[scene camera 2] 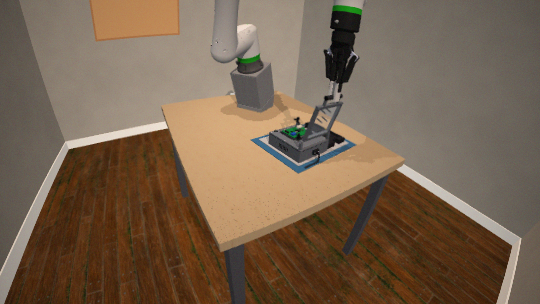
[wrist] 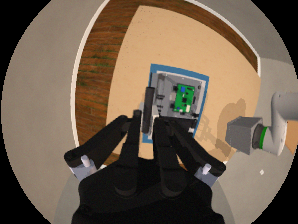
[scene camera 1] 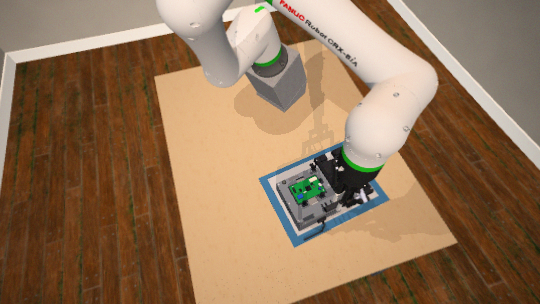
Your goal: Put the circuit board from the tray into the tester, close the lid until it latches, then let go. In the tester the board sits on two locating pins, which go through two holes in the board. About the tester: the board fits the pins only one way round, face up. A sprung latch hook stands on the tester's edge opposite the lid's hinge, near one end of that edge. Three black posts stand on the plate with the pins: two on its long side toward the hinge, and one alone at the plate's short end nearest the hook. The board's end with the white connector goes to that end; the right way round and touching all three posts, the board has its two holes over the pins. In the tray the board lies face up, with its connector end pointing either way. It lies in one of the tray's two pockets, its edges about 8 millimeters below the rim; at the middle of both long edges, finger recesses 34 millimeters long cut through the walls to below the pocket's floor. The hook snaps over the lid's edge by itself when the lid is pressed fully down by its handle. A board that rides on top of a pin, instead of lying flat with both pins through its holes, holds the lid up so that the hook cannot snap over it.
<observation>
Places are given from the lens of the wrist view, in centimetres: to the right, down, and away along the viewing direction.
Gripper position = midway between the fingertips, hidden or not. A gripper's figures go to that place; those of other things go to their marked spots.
my gripper [wrist: 147, 109]: -1, -1, 21
tester lid [wrist: 151, 94]: 0, -3, 18
</observation>
